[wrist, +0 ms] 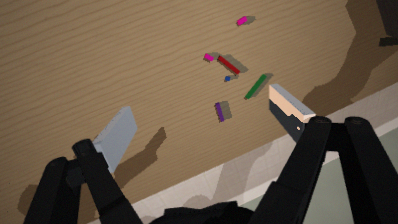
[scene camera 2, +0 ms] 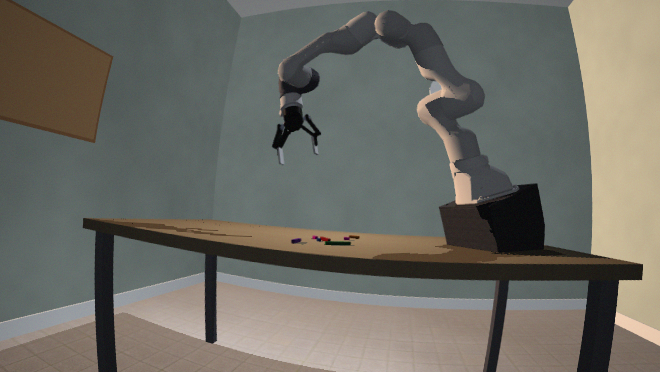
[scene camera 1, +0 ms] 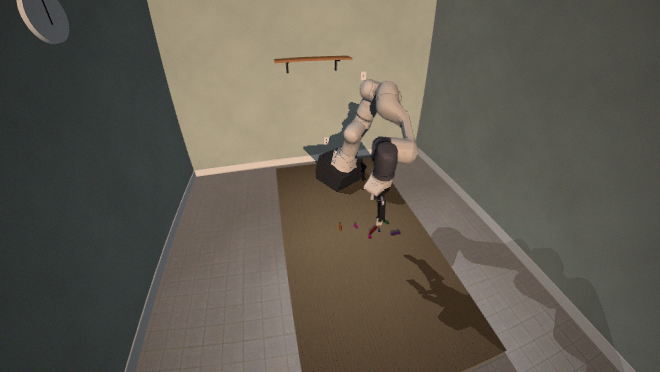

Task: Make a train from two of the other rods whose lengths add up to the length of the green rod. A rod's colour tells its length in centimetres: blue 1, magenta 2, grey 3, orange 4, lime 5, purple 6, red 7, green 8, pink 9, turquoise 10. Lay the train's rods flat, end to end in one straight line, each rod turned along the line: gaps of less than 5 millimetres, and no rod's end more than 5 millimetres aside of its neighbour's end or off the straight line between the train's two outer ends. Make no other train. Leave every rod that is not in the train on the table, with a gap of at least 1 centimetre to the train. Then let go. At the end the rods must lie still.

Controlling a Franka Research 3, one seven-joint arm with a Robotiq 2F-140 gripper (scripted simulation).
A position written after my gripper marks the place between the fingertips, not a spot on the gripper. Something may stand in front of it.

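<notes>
My gripper [scene camera 2: 298, 159] is visible, and it appears in the wrist view [wrist: 200, 107] as well.
</notes>
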